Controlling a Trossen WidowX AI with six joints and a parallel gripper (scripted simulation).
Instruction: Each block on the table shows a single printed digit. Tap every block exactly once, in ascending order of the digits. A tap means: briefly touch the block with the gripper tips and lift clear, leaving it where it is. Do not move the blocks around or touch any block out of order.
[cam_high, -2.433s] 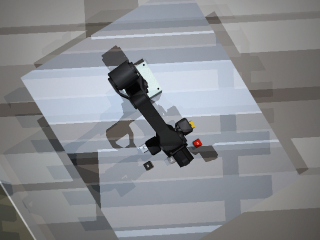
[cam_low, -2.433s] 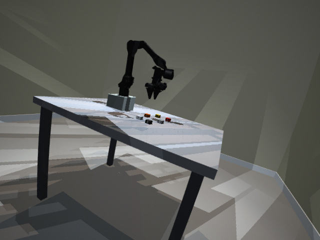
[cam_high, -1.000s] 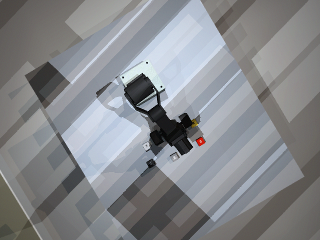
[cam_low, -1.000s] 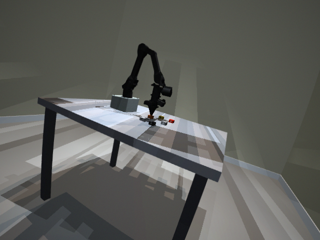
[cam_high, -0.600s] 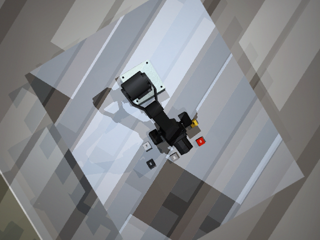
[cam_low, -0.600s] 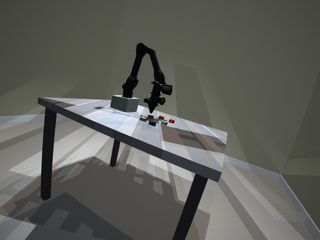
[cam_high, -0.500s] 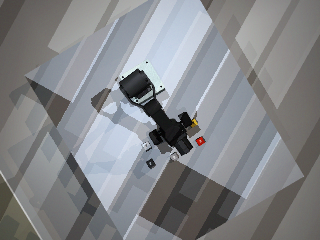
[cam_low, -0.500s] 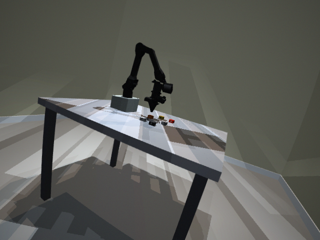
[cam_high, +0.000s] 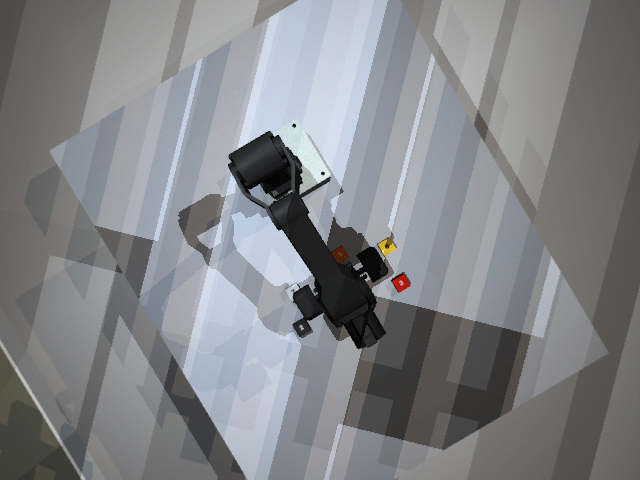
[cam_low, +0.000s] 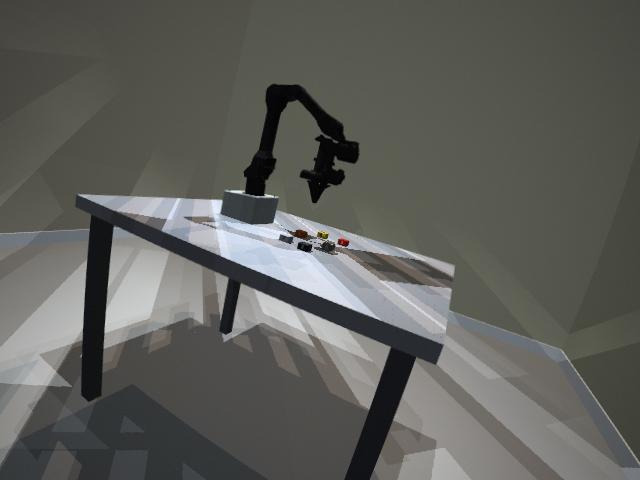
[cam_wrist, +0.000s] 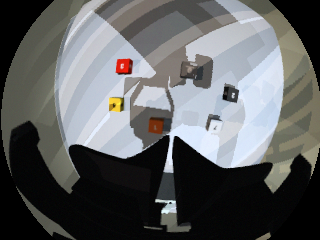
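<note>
Now: the black block 14 cm to the right of my gripper tip, 12 cm below it and 6 cm ahead of it. From my gripper tip the other things lie so: grey block 12 cm below, 10 cm ahead, 3 cm to the right; then orange block 12 cm below, 3 cm to the left, 3 cm behind; then white block 12 cm below, 11 cm to the right, 2 cm behind.
</note>
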